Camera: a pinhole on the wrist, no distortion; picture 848 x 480 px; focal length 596.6 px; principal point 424.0 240.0 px. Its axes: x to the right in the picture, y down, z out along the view. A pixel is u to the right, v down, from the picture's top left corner.
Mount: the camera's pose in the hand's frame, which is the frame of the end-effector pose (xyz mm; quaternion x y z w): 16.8 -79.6 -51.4 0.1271 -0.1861 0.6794 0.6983
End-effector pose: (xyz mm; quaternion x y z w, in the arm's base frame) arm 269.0 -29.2 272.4 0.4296 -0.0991 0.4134 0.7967
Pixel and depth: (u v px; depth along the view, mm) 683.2 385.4 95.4
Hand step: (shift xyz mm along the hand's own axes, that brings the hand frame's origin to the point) -14.4 -82.3 50.5
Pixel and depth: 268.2 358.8 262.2
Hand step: -58.6 -251.9 150.6
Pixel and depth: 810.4 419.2 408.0
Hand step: -138.9 -11.5 420.2
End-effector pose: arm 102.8 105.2 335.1 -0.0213 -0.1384 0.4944 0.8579
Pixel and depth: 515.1 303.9 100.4
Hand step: -2.6 -108.5 44.6
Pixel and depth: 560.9 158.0 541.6
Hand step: 44.7 -204.0 494.6
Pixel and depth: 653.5 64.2 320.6
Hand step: 83.9 -110.6 297.1
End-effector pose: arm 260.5 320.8 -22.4 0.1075 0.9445 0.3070 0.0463
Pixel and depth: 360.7 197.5 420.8
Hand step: 9.6 -302.3 309.6
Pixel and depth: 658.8 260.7 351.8
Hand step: -25.0 -105.6 323.6
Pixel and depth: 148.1 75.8 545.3
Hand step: 116.8 -548.3 340.7
